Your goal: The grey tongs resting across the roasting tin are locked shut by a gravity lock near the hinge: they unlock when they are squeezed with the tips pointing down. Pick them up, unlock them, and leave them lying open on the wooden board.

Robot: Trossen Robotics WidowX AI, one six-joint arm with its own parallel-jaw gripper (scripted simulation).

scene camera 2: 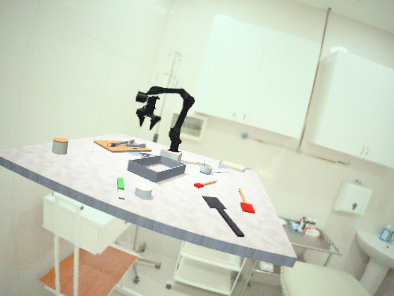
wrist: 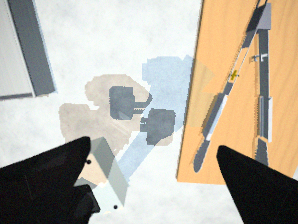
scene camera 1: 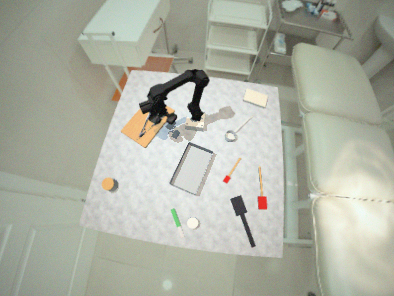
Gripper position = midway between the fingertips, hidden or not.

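Note:
There is nothing in my gripper (wrist: 153, 146), and it is open. I can also see a wooden board, which appears both at (scene camera 1: 134, 126) and, through the wrist view, at (wrist: 219, 39).

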